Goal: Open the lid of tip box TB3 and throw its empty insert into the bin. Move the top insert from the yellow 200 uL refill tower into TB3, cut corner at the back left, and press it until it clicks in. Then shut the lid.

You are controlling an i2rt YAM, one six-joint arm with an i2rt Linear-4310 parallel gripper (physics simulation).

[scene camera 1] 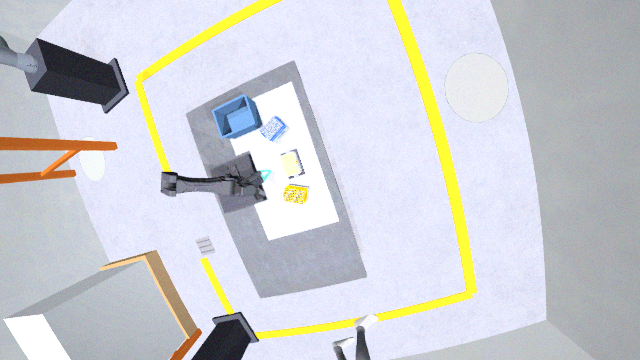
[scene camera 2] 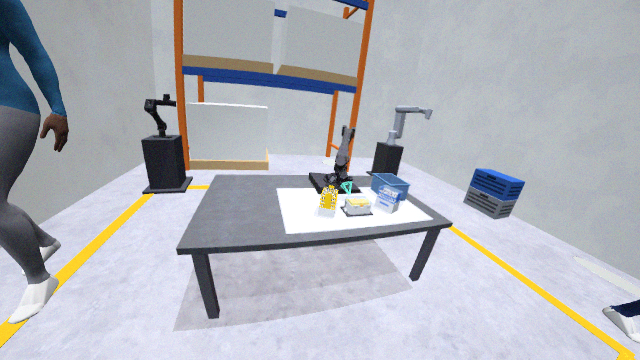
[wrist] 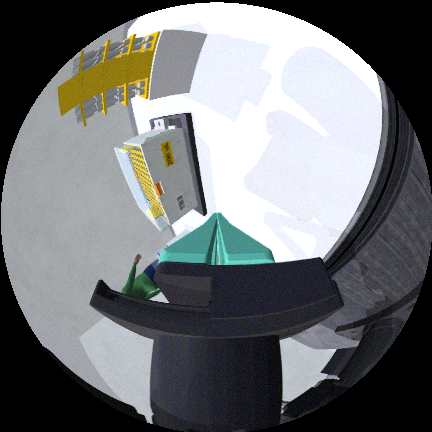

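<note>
TB3 [scene camera 1: 291, 163] [scene camera 2: 358, 206] [wrist: 176, 175] is a pale grey tip box on a dark base. Its clear lid looks shut, and the yellow perforated insert shows through it. The orange latch and the TB3 label show in the wrist view. The yellow refill tower [scene camera 1: 296, 194] [scene camera 2: 328, 198] [wrist: 107, 72] stands beside TB3, with several stacked yellow inserts holding tips. The blue open bin [scene camera 1: 254, 113] [scene camera 2: 376, 185] stands at the table's robot side. My gripper [scene camera 1: 266, 174] [scene camera 2: 347, 188] [wrist: 216, 218] is shut and empty, its teal fingertips together, between the arm's base and TB3, apart from the box.
A blue refill tower [scene camera 1: 274, 129] [scene camera 2: 388, 199] stands between the bin and TB3. The dark base plate [scene camera 1: 235, 200] of my arm lies at the table's edge. A white mat [scene camera 1: 280, 222] [scene camera 2: 295, 222] lies under the boxes on the grey table [scene camera 1: 310, 265] [scene camera 2: 225, 220].
</note>
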